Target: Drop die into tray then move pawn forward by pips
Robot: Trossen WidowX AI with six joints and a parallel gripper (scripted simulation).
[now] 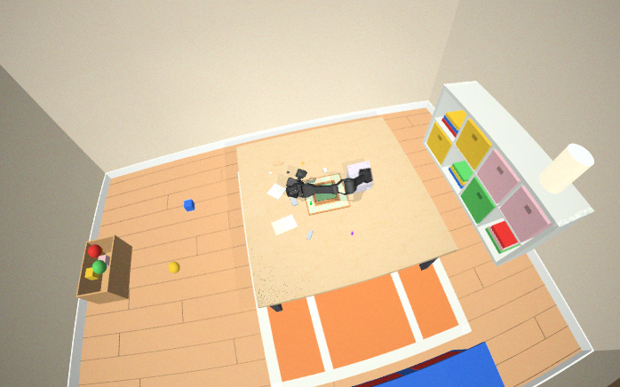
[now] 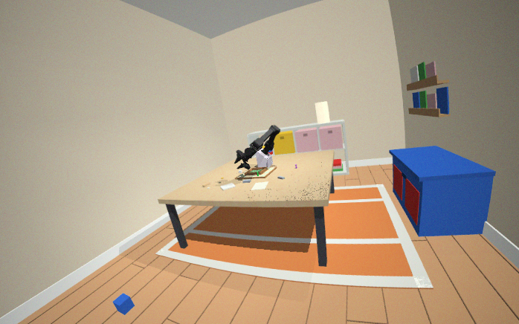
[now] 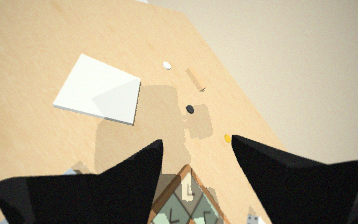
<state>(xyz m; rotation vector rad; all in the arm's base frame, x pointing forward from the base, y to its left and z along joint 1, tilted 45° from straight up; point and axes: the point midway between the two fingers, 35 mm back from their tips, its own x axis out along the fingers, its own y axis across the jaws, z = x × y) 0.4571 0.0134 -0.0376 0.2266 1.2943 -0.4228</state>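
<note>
Right now my gripper tip is 24 cm past the white die, 13 cm to the left of it and 12 cm above it. Round my gripper tip: grey block (12 cm below, 9 cm to the left, 2 cm ahead); then green pawn (14 cm to the left, 10 cm below, 9 cm behind); then green dice tray (20 cm behind, 12 cm below, 7 cm to the left).
</note>
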